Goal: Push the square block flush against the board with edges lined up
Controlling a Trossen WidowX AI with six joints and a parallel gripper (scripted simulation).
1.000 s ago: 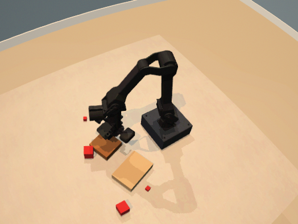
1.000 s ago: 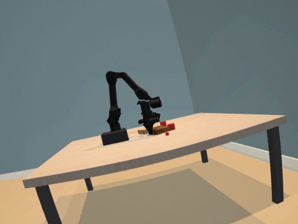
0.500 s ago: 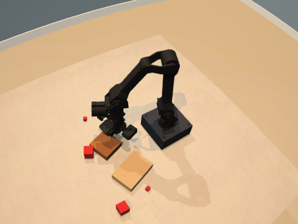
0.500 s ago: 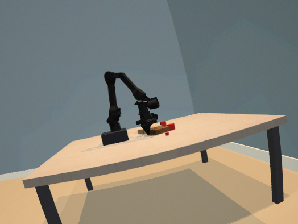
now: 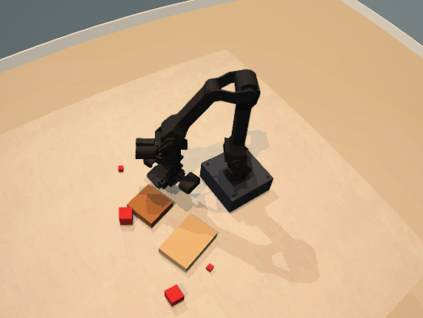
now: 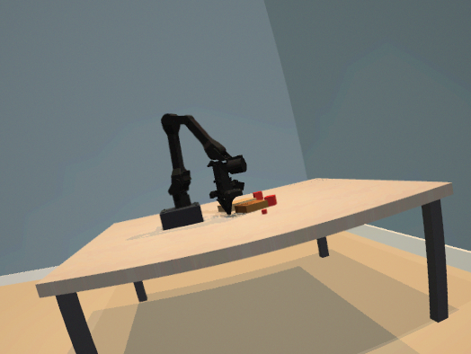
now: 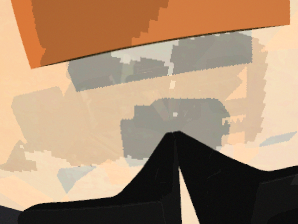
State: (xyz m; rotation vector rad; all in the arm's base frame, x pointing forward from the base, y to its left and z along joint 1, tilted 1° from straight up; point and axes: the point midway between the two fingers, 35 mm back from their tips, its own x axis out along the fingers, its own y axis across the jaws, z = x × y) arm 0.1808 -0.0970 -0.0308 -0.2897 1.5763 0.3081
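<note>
Now: gripper tip 10 cm short of the square block, 4 cm to the right of it and 1 cm below it. Also, from my gripper tip: board (21 cm to the left, 6 cm ahead, 1 cm above).
</note>
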